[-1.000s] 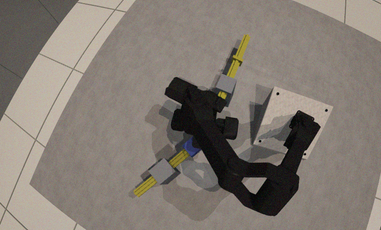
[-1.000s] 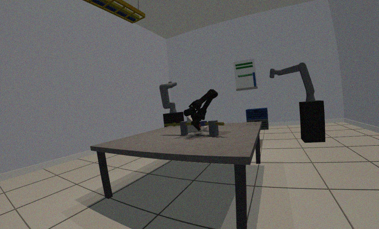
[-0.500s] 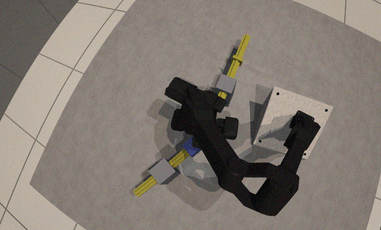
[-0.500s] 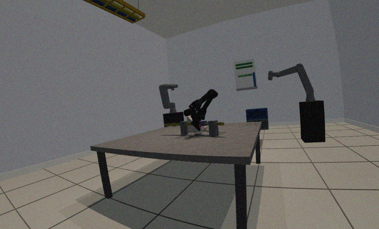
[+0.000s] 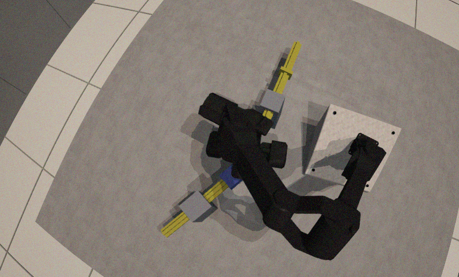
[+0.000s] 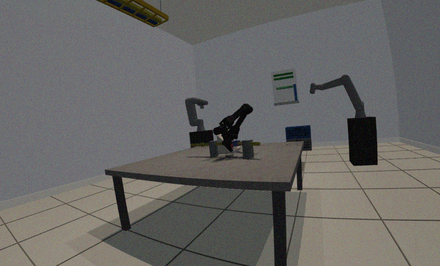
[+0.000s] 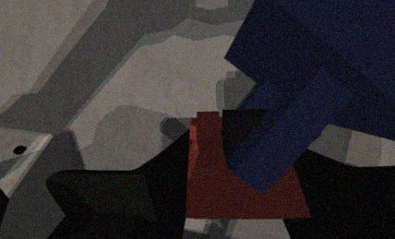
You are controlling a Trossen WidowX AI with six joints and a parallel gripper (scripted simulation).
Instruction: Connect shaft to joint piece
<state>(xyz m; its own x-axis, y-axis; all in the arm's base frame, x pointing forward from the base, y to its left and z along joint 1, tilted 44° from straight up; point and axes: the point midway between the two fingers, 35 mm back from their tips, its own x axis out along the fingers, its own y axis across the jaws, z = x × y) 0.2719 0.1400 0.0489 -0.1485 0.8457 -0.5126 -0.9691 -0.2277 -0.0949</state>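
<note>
My gripper tip is now 1 cm to the left of the dark red joint piece and 4 cm below it.
</note>
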